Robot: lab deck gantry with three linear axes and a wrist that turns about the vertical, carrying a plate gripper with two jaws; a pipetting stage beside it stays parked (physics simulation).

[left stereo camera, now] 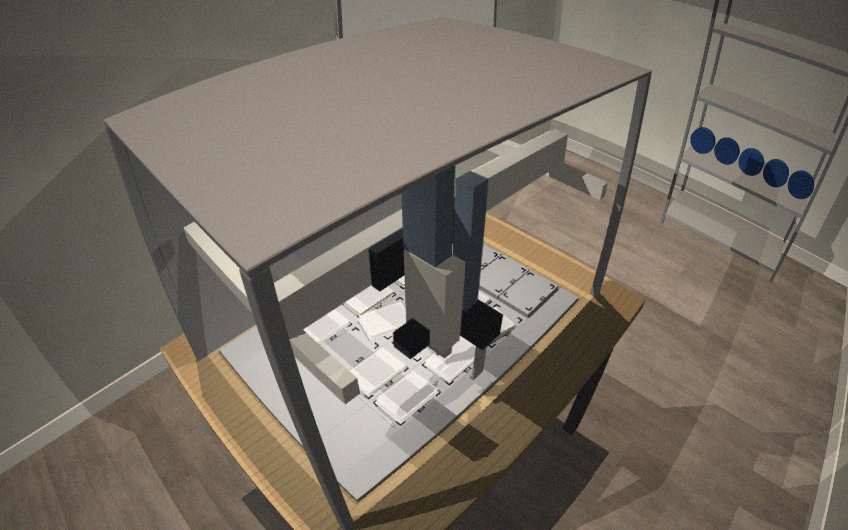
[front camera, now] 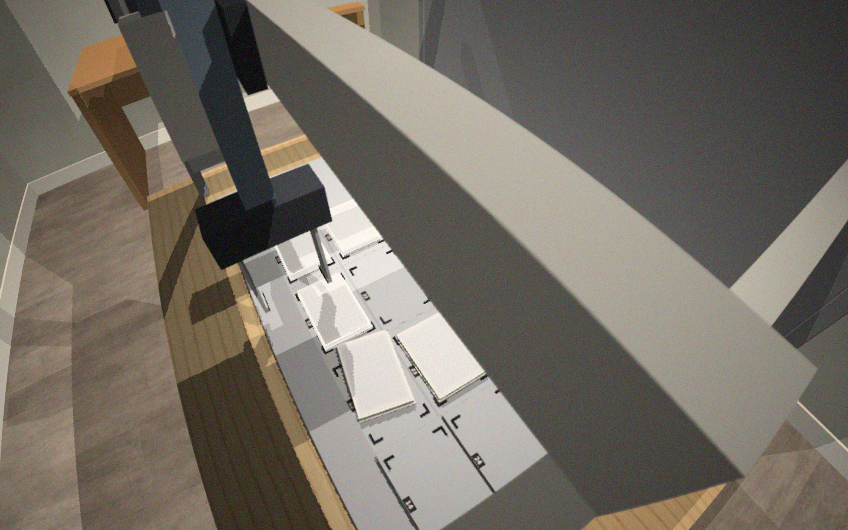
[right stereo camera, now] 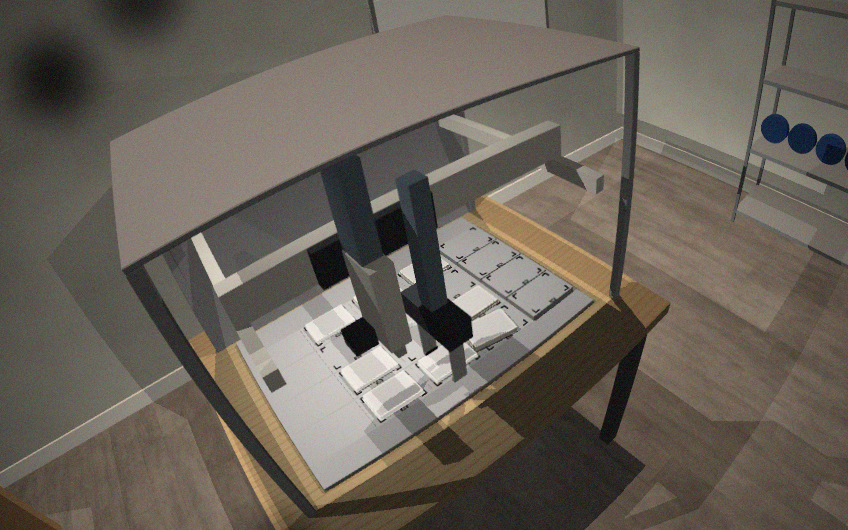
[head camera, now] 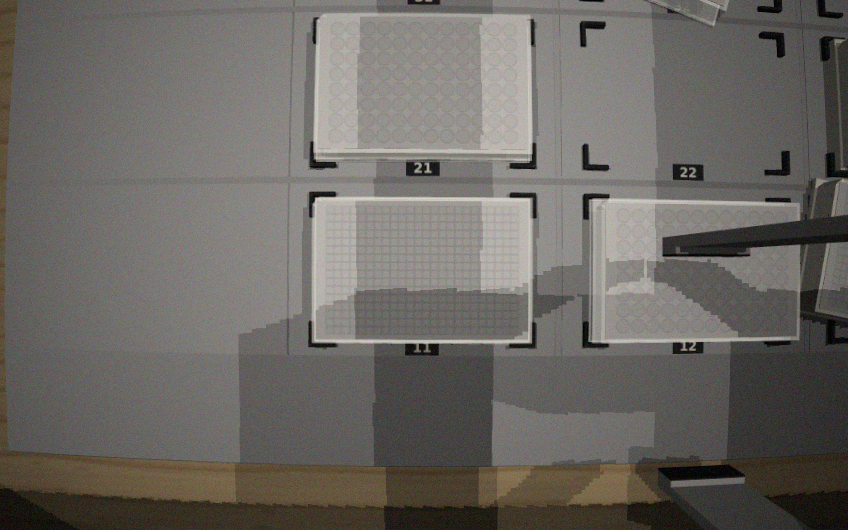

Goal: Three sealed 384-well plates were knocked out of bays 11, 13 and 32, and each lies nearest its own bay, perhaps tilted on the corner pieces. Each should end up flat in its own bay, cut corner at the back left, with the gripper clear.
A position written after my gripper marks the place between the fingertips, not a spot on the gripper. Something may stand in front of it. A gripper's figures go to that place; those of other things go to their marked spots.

Scene:
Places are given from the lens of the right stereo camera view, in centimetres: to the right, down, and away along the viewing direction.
my gripper (right stereo camera: pixel 445 364): 5, 23, 113
plate (right stereo camera: pixel 495 326): 18, 16, 125

